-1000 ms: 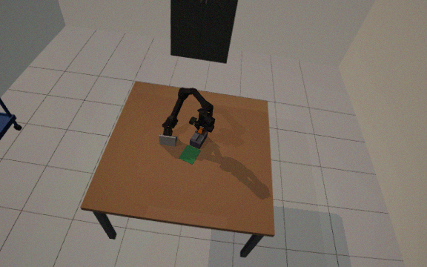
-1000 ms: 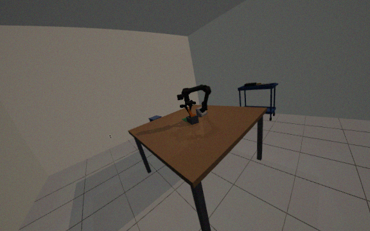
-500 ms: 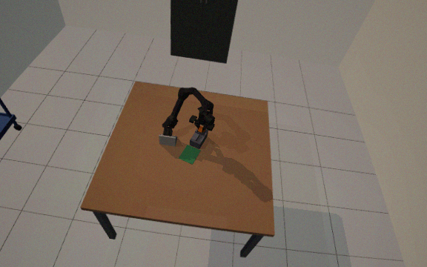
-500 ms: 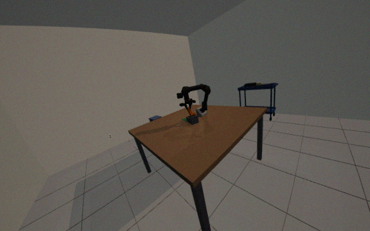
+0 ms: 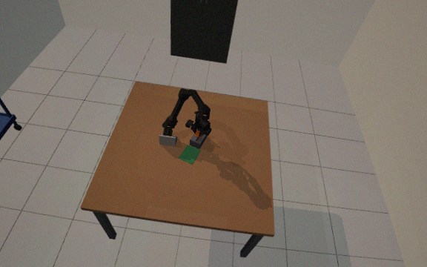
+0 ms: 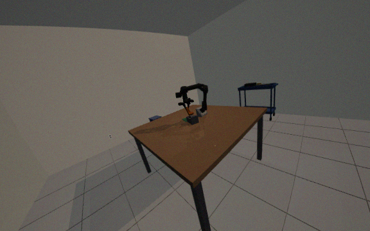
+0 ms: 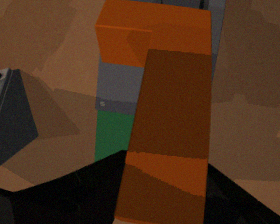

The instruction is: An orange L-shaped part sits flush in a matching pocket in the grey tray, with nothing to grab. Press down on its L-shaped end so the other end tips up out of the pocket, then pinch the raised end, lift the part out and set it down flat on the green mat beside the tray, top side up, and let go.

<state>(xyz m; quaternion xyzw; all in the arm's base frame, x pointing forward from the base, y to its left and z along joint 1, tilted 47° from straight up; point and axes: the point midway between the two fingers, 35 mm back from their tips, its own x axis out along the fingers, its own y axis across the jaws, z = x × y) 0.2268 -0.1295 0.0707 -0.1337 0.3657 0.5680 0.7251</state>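
My gripper tip is 5 cm past the green mat, 8 cm to the left of it and 17 cm above it. Also, from my gripper tip: orange L-shaped part (4 cm to the left, 3 cm below).
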